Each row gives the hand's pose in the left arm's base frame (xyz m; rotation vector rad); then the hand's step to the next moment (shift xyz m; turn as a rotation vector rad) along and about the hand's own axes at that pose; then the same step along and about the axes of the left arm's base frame.
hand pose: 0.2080 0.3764 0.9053 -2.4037 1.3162 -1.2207
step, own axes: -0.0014 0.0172 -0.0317 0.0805 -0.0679 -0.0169
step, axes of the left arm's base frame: -0.0340 -0.0017 0.0121 0.0547 -0.0156 0.0902
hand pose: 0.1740 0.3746 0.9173 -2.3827 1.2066 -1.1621
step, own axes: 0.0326 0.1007 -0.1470 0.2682 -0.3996 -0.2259
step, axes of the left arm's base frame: -0.1555 -0.0681 0.0634 0.1574 0.0819 0.5012
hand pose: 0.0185 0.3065 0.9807 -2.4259 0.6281 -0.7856
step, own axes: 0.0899 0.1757 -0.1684 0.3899 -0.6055 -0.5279
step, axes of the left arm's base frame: -0.0883 -0.2386 0.0507 0.1088 0.0737 0.8832
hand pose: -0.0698 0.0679 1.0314 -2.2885 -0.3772 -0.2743
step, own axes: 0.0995 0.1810 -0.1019 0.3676 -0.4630 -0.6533
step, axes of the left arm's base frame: 0.1486 -0.1744 -0.0230 0.1285 -0.1155 0.8640
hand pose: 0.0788 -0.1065 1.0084 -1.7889 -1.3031 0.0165
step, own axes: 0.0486 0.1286 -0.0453 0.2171 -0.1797 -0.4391
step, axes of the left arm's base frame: 0.1405 0.0025 -0.0345 0.1723 -0.1065 0.4808
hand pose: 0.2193 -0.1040 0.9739 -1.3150 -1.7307 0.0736
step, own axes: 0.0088 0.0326 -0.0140 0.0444 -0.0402 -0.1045
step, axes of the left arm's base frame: 0.0334 0.0144 -0.0042 0.0428 -0.0299 0.1085
